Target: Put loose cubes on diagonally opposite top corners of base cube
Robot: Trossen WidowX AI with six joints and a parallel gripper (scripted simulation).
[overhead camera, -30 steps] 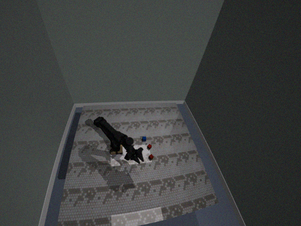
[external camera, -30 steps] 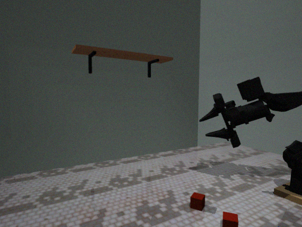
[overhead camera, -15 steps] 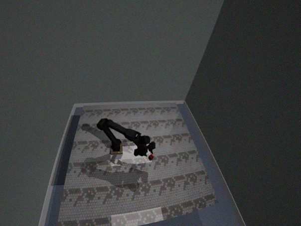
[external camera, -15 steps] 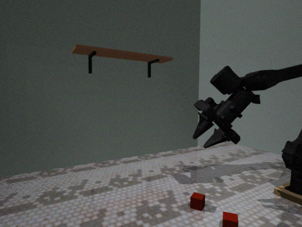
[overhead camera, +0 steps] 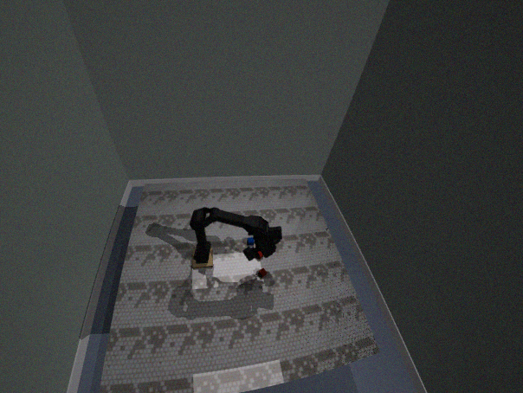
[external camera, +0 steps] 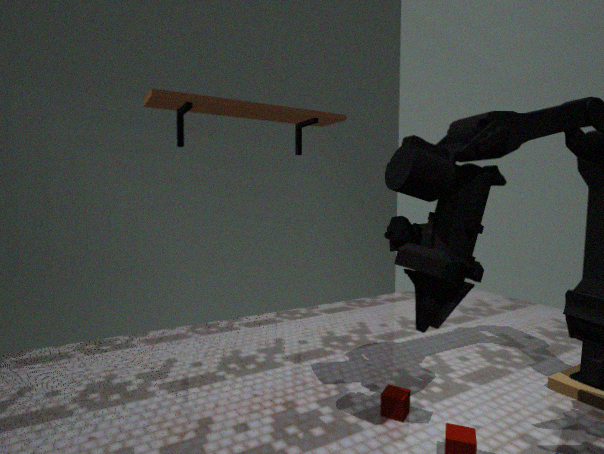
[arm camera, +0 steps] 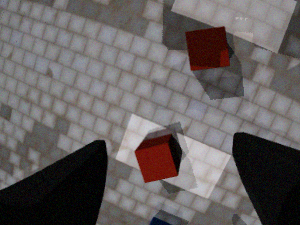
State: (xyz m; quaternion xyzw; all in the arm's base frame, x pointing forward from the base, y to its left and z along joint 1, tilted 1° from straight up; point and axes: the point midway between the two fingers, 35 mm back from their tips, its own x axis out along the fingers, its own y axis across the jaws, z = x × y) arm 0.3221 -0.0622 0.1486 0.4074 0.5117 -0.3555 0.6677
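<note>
Right now my gripper tip is 120 mm above the red cube and 60 mm to the right of it. From my gripper tip the other things lie so: blue base cube 150 mm to the left, 120 mm below, 40 mm behind.
</note>
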